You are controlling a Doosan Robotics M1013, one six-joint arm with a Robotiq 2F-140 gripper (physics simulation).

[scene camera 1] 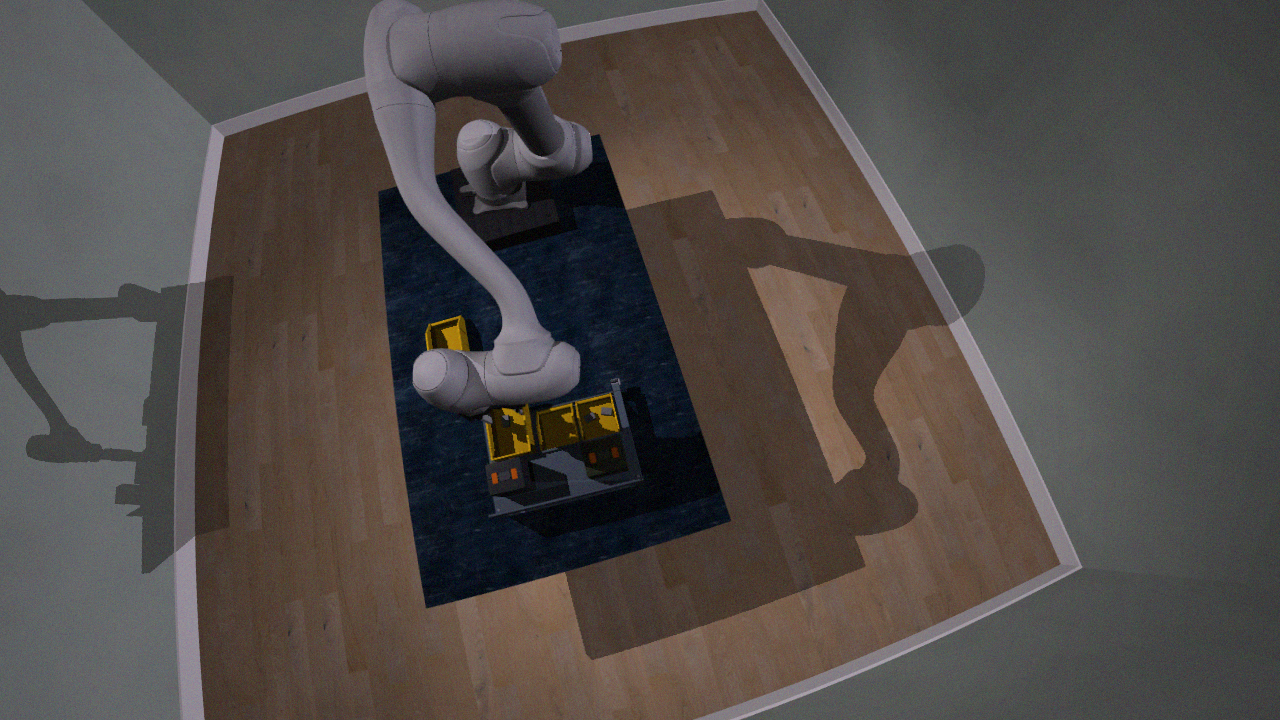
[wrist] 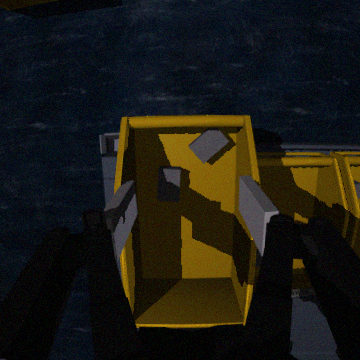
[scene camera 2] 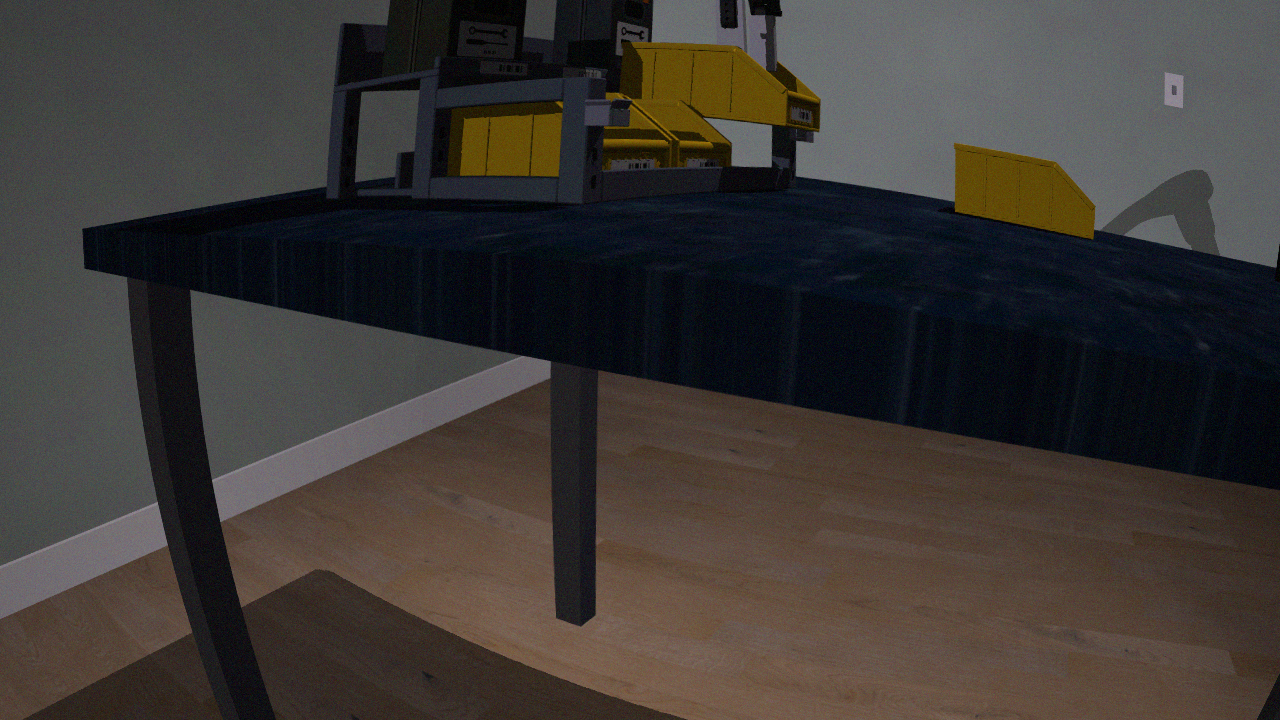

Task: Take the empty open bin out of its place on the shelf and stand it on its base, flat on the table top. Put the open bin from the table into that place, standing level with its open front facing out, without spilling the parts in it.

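Seen in the pictures: gripper, fingertip midpoint: (scene camera 1: pixel 505 414) (wrist: pixel 186 194) (scene camera 2: pixel 749 65); arm's base, origin of the base link: (scene camera 1: pixel 501 190).
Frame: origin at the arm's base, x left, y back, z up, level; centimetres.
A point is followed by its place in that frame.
The yellow open bin (scene camera 1: pixel 510 440) @(x 3.0, y -83.0, z -0.7 cm) (scene camera 2: pixel 689 76) @(x 9.1, y -80.1, z 2.9 cm) (wrist: pixel 207 187) @(x 5.8, y -77.9, z -0.9 cm) with parts hangs about level above the near end of the rack's lower row. Two grey parts (wrist: pixel 211 145) @(x 5.3, y -73.7, z 0.5 cm) (wrist: pixel 170 184) @(x 2.2, y -77.7, z 0.6 cm) lie inside it. My gripper (scene camera 2: pixel 750 32) @(x 3.5, y -77.1, z 4.8 cm) (wrist: pixel 186 194) @(x 3.5, y -77.1, z 4.8 cm) has both pads inside its side walls and holds it; in scene camera 1 the wrist hides the fingers. The rack (scene camera 1: pixel 629 443) @(x 34.7, y -87.3, z 2.5 cm) (scene camera 2: pixel 580 147) @(x 33.4, y -70.8, z -4.1 cm) shows a gap beneath the held bin in scene camera 2. The empty yellow bin (scene camera 1: pixel 450 335) @(x -17.5, y -47.6, z -7.5 cm) (scene camera 2: pixel 1020 192) @(x -11.5, y -51.7, z -4.3 cm) stands flat on the table (scene camera 1: pixel 595 295) @(x 28.4, y -38.9, z -7.7 cm) (scene camera 2: pixel 895 268) @(x 39.4, y -47.8, z -7.7 cm), apart from the rack.
Beside the held bin, a neighbouring yellow bin (scene camera 1: pixel 556 425) @(x 14.6, y -78.8, z -6.8 cm) (wrist: pixel 305 185) @(x 18.6, y -77.9, z -6.8 cm) and another yellow bin (scene camera 1: pixel 597 416) @(x 26.3, y -77.4, z -6.9 cm) stand in the rack's lower row. Dark boxes (scene camera 1: pixel 507 477) @(x 6.4, y -94.2, z 14.7 cm) (scene camera 1: pixel 606 456) @(x 29.2, y -91.2, z 12.1 cm) stand on the upper level behind the bins. A rack corner (wrist: pixel 108 144) @(x -4.3, y -75.3, z -2.2 cm) shows left of the held bin.
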